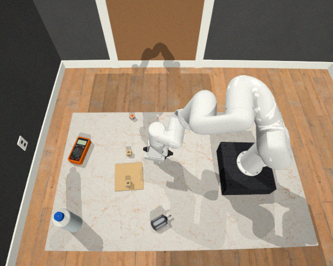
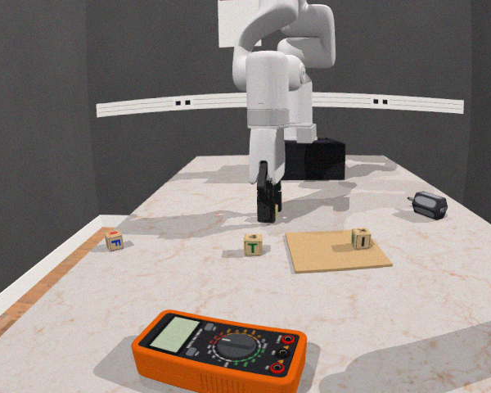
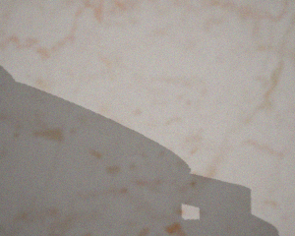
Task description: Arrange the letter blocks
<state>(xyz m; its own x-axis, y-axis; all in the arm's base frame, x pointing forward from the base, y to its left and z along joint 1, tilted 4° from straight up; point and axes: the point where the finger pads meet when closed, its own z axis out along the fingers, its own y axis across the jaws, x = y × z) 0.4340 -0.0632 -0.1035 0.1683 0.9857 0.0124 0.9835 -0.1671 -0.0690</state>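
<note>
Right now my hand is 140 mm short of the tan mat, 100 mm to the right of it and 20 mm above it. The rest, counted from my hand: black plug adapter (20 mm behind, 320 mm to the left); then orange multimeter (410 mm ahead, 30 mm to the right).
</note>
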